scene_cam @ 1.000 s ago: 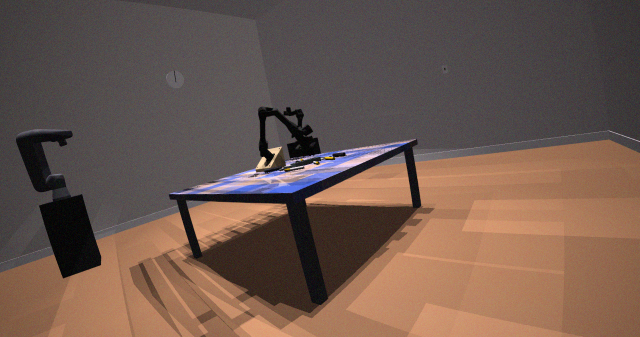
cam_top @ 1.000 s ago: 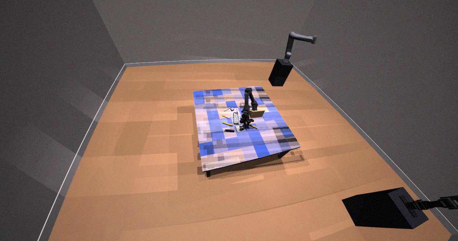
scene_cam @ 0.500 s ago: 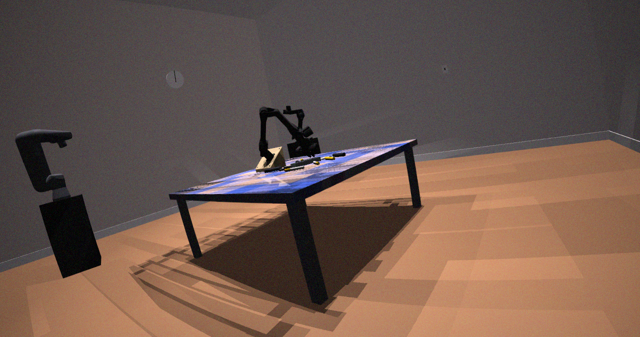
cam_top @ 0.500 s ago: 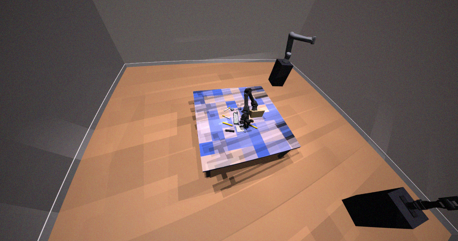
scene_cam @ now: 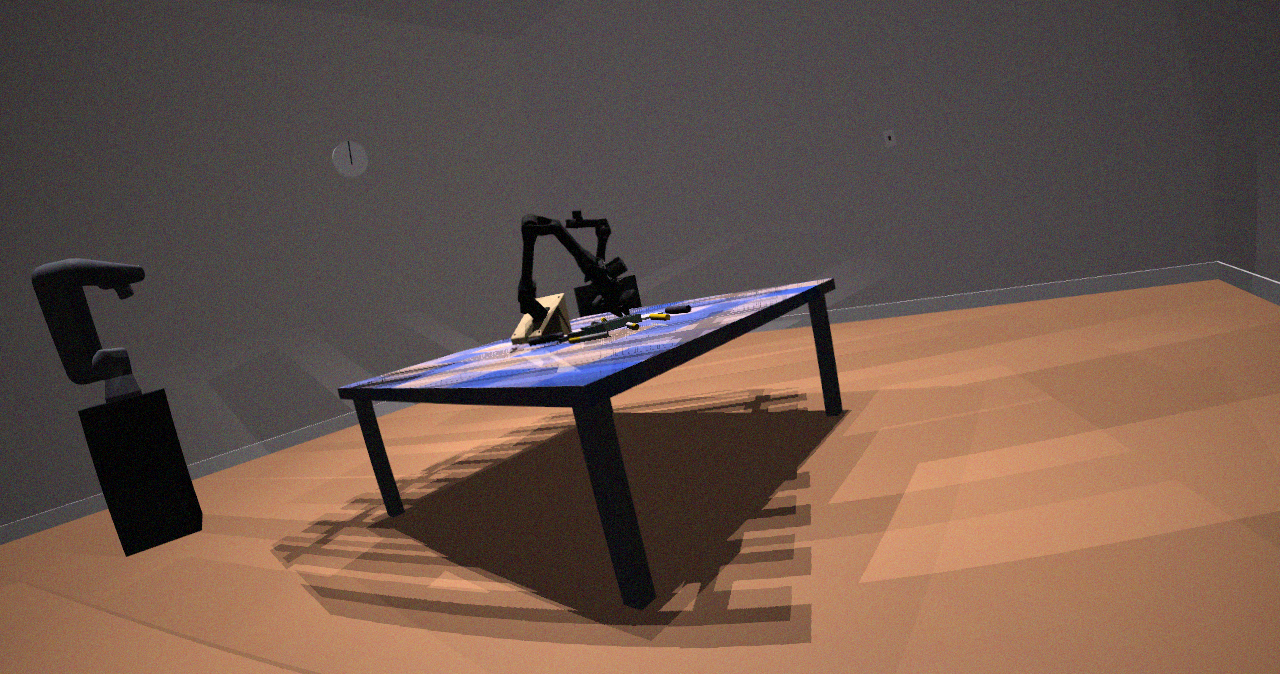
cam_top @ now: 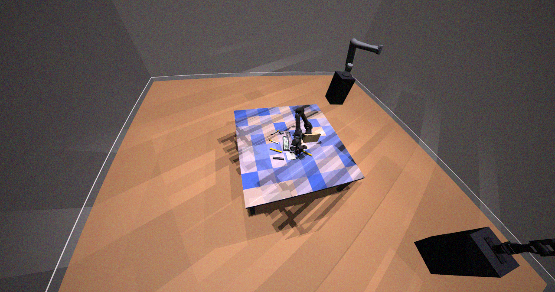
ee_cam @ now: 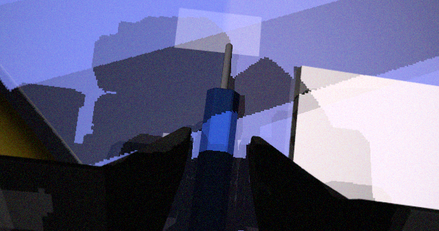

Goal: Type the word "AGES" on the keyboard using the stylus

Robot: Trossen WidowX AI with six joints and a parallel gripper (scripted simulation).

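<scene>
Now: the white pad 9 cm ahead of my gripper tip and 1 cm below it. Also, from my gripper tip: blue stylus: 1 cm to the left.
</scene>
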